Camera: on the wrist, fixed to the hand. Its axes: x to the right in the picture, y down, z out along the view.
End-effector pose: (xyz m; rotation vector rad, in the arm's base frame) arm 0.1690 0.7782 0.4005 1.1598 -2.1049 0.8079
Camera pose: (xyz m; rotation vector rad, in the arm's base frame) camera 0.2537 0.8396 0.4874 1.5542 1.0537 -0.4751
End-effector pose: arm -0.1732 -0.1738 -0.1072 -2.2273 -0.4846 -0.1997
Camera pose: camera -0.2022 -0.2268 0.0147 -0.4215 2.1830 2.0238
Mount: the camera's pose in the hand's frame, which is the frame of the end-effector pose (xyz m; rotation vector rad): -0.0045 -0.0666 -0.1185 -0.2261 0.8983 -2.9157
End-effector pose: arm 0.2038 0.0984 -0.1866 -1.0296 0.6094 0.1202
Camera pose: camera 0.1752 -0.0342 -0.1766 1.1404 0.6517 2.7830
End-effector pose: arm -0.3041 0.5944 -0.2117 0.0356 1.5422 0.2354
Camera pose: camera -0.4131 0.5138 -0.2225 2.2382 -0.7348 1.8519
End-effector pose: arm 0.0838 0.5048 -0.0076 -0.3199 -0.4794 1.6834
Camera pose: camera 0.1979 0.5239 -0.0792 -0.1483 -0.0241 -1.3539
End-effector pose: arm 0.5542 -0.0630 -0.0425 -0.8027 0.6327 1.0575
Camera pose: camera 0.6054 -0.1804 -0.0883 -1.2425 -0.3957 -1.9742
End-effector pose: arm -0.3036 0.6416 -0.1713 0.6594 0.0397 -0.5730
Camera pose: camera -0.3248 0.6709 -0.3024 -0.0260 -1.6444 2.1671
